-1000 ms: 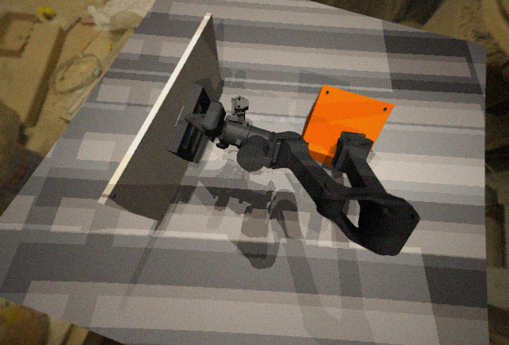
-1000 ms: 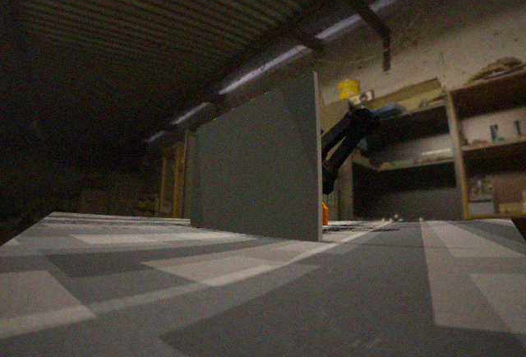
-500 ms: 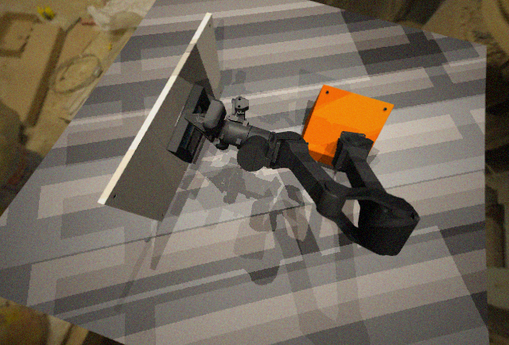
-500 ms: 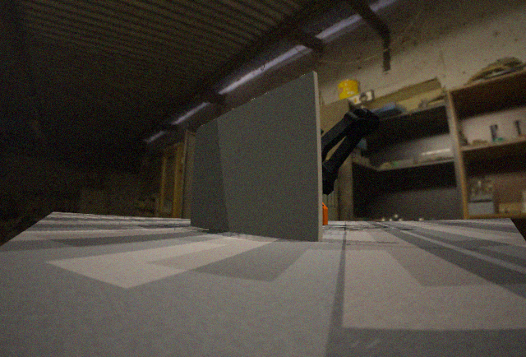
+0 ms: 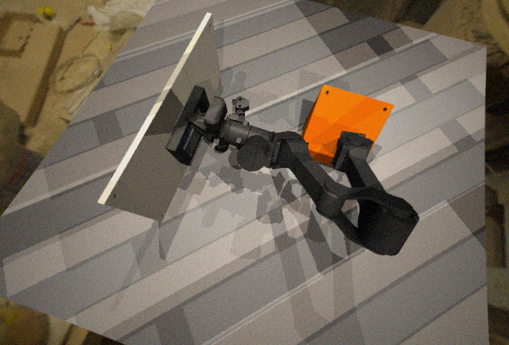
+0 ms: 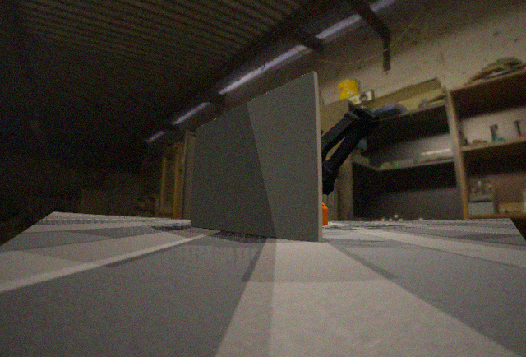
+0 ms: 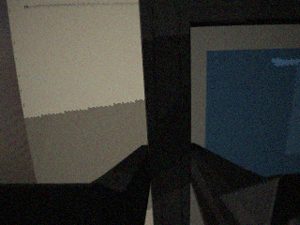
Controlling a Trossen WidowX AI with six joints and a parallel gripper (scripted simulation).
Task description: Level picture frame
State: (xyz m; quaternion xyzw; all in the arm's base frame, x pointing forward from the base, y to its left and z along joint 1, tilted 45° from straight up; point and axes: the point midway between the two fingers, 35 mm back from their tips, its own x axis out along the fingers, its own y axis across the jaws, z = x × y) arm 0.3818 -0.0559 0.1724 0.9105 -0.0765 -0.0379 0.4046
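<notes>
The picture frame lies 50 mm below my gripper tip and 10 mm ahead of it. The rest, counted from my gripper tip: grey wall panel (60 mm below, 20 mm ahead).
</notes>
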